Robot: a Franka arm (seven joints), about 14 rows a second.
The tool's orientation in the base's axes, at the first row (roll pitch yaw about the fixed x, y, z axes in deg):
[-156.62, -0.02, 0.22]
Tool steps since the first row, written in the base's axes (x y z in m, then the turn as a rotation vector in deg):
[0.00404, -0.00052, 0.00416, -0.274, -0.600, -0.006]
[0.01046, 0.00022, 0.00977, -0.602, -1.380, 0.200]
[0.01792, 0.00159, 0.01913, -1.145, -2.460, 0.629]
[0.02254, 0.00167, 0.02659, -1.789, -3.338, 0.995]
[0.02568, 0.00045, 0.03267, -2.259, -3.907, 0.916]
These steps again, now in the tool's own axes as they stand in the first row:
[0.00404, -0.00116, -0.00403, -0.276, 0.552, -0.232]
[0.01046, -0.00404, -0.00889, -0.607, 1.185, -0.730]
[0.01793, -0.00899, -0.01695, -1.154, 2.004, -1.552]
[0.02256, -0.01200, -0.02377, -1.801, 2.663, -2.236]
[0.02569, -0.01328, -0.02984, -2.274, 3.214, -2.388]

